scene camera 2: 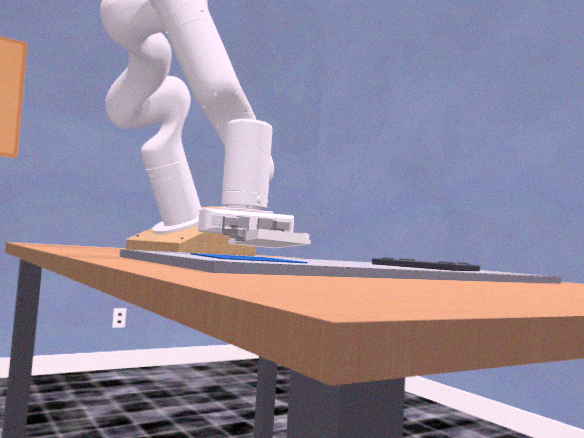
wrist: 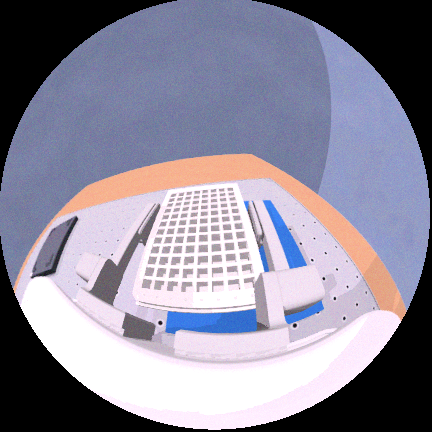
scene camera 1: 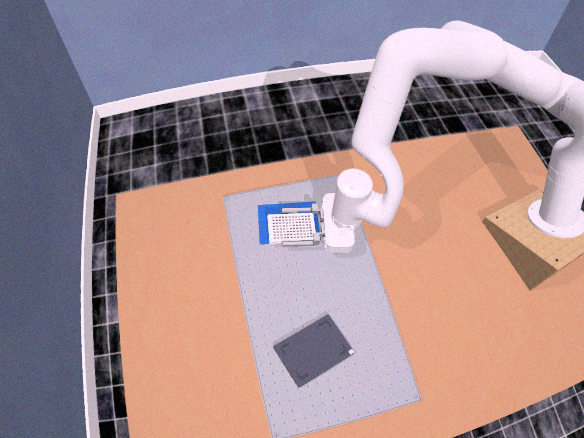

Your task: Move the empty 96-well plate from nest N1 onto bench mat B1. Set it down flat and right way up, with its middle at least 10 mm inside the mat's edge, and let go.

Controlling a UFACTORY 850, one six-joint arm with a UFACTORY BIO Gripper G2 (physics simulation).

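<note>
The white 96-well plate is level and right way up between the fingers of my gripper, which is shut on its two long sides. In scene camera 2 the plate hangs a little above the blue bench mat B1, with a gap under it. In scene camera 1 the plate covers much of the mat, and a blue strip shows at the left and along the top. The dark nest N1 is empty.
The perforated grey board bears the mat and the nest. It lies on the orange table. The arm's wooden base block stands at the right in scene camera 1.
</note>
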